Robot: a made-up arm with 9 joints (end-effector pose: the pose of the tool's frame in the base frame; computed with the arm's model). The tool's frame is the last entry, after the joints. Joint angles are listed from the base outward.
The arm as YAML. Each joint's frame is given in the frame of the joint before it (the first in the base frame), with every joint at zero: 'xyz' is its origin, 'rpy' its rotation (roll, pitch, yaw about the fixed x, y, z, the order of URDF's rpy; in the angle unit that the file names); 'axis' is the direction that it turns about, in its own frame. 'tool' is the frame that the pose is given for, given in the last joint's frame.
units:
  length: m
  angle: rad
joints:
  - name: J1
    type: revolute
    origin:
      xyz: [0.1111, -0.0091, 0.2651]
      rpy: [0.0, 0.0, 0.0]
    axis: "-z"
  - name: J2
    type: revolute
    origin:
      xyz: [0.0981, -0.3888, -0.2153]
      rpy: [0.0, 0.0, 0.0]
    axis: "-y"
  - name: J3
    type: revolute
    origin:
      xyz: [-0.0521, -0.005, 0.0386]
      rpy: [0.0, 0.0, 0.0]
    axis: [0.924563, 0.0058, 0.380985]
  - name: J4
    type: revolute
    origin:
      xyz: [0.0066, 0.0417, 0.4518]
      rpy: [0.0, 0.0, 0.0]
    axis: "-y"
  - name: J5
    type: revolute
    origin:
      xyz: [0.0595, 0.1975, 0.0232]
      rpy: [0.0, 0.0, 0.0]
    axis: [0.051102, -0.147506, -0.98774]
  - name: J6
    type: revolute
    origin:
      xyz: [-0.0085, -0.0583, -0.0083]
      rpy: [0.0, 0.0, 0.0]
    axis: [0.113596, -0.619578, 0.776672]
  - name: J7
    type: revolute
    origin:
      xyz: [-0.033, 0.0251, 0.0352]
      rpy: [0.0, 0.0, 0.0]
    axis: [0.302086, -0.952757, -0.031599]
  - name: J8
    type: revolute
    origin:
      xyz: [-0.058, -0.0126, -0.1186]
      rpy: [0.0, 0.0, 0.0]
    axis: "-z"
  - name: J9
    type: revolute
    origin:
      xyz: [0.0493, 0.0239, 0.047]
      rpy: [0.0, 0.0, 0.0]
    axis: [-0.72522, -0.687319, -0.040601]
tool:
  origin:
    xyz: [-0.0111, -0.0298, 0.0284]
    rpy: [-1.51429, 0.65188, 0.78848]
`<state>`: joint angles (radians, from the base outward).
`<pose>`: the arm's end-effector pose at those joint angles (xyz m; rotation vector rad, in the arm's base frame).
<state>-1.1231 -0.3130 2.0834 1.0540 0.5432 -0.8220 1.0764 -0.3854 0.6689</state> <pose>1.0438 -0.1378 0.1048 -0.6851 0.5611 0.8899</pose>
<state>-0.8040 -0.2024 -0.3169 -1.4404 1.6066 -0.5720 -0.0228 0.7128 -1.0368</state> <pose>0.1903 0.1410 0.4151 -1.4395 1.1428 -0.9521</pose>
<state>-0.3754 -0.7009 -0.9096 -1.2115 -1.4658 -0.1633 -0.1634 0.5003 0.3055</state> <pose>0.4101 0.0533 0.1132 0.2328 -1.1791 -2.8236</pose>
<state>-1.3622 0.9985 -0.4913 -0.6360 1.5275 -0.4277 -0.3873 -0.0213 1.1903</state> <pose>0.0162 -0.0996 0.2884 -1.9307 0.7072 0.4833</pose>
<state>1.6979 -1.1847 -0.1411 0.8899 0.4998 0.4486 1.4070 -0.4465 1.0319</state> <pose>-0.0404 -0.5339 0.2351 2.1276 -1.0151 1.0335</pose>
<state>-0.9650 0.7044 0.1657 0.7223 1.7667 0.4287 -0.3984 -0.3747 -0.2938</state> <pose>0.0814 -0.3144 0.4266 -0.4469 -1.1409 0.3906</pose>
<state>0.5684 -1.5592 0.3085 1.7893 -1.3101 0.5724 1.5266 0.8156 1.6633</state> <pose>0.5116 -0.6486 0.1562 -1.3755 -0.1488 -0.9366</pose>
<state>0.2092 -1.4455 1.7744 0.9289 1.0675 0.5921 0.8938 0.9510 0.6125</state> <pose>0.2891 -0.8930 0.0050 0.0599 2.1764 -1.3725</pose>
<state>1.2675 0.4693 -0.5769 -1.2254 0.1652 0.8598 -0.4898 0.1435 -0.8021</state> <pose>0.0358 0.0440 0.3492 -0.0117 0.8041 0.2469</pose>
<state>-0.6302 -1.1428 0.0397 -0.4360 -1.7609 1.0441 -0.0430 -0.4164 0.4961</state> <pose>0.6483 0.1044 0.1531 1.1184 -1.4575 0.9245</pose>
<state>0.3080 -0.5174 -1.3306 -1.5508 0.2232 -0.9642 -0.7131 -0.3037 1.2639</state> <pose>0.3921 -0.0742 -0.1019 0.9446 2.6570 1.3544</pose>
